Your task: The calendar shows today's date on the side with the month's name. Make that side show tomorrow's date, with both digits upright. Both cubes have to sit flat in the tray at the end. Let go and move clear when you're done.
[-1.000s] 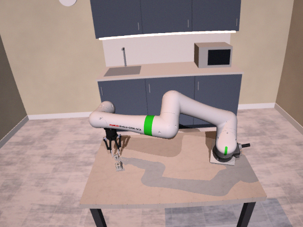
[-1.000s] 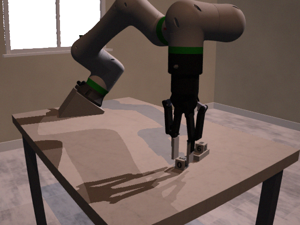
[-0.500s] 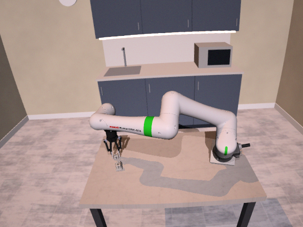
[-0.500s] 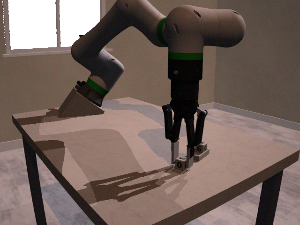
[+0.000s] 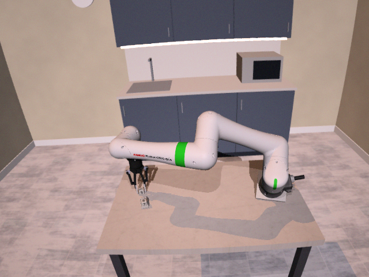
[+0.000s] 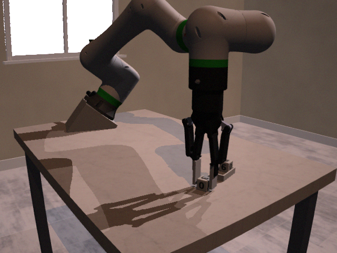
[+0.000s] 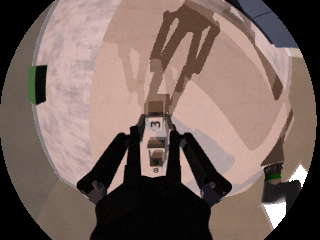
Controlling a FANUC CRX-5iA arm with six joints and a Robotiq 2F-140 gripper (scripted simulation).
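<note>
Right now the wooden calendar tray is 10 cm to the left of my hand, 4 cm behind it and 3 cm below it.
</note>
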